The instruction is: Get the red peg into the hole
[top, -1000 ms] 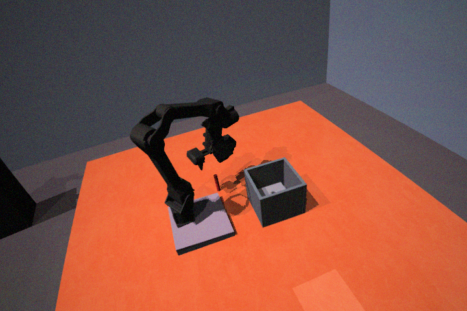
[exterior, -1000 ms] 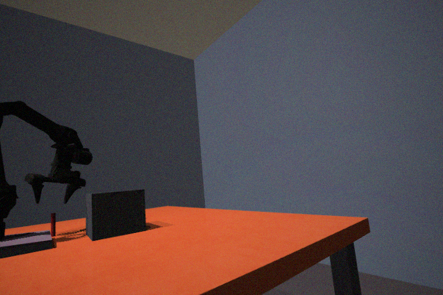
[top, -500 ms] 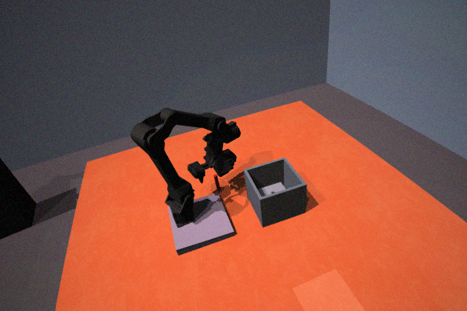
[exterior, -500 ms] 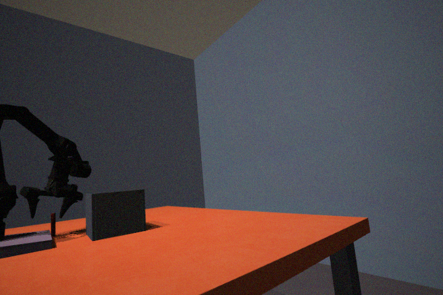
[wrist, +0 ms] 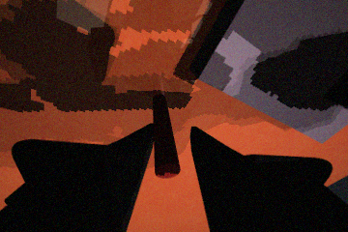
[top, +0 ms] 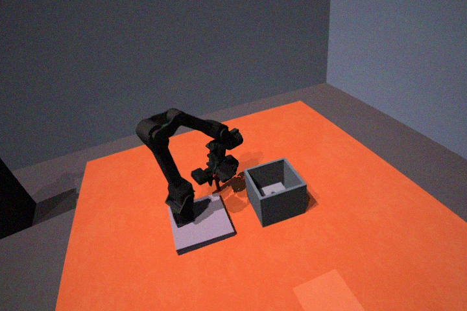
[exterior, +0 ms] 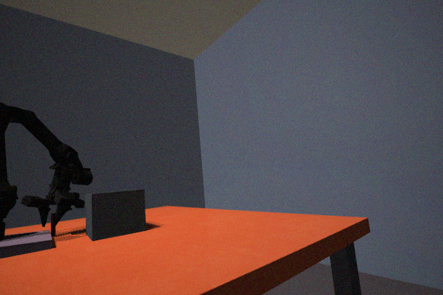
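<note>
My gripper tip is now 10 mm short of the red peg and 10 mm to the left of it. The rest, counted from my gripper tip: plate (150 mm ahead, 200 mm to the right, 10 mm above).
</note>
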